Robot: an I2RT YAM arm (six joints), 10 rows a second.
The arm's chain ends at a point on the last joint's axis. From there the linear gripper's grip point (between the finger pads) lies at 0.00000 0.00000 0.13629 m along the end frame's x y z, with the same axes.
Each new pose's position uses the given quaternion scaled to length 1; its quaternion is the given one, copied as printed.
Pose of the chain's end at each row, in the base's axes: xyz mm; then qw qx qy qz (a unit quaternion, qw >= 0):
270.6, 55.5, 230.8, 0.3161, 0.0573, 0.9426, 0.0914
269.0, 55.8, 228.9, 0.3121, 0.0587, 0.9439, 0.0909
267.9, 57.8, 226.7, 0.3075, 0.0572, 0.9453, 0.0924
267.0, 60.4, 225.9, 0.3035, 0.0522, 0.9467, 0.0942
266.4, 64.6, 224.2, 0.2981, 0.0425, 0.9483, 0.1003
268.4, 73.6, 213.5, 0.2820, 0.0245, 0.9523, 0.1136
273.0, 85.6, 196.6, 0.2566, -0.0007, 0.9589, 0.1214
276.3, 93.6, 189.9, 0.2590, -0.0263, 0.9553, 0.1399
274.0, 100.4, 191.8, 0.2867, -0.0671, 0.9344, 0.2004
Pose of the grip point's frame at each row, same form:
353.2, 74.0, 124.0, 0.3161, 0.0573, 0.9426, 0.0914
350.7, 74.2, 121.4, 0.3121, 0.0587, 0.9439, 0.0909
348.6, 76.8, 118.5, 0.3075, 0.0572, 0.9453, 0.0924
346.7, 80.4, 117.1, 0.3035, 0.0522, 0.9467, 0.0942
344.6, 87.1, 114.9, 0.2981, 0.0425, 0.9483, 0.1003
342.4, 101.2, 102.4, 0.2820, 0.0245, 0.9523, 0.1136
340.0, 117.4, 82.3, 0.2566, -0.0007, 0.9589, 0.1214
342.7, 131.9, 77.2, 0.2590, -0.0263, 0.9553, 0.1399
343.4, 156.7, 88.9, 0.2867, -0.0671, 0.9344, 0.2004

